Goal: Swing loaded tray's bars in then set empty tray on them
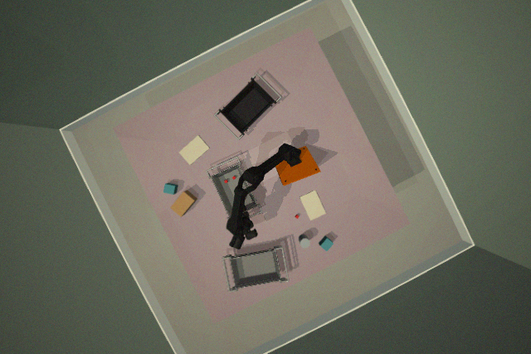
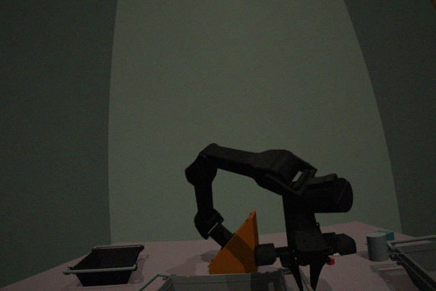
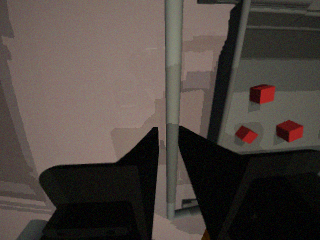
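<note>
My gripper tip is 560 mm to the left of the black tray, 260 mm past it and 10 mm below it. The rest, counted from my gripper tip: small red cube: 260 mm behind, 120 mm to the left, 30 mm below; then grey cylinder: 260 mm to the left, 240 mm behind; then tan block: 290 mm ahead, 220 mm to the right, 10 mm below.
</note>
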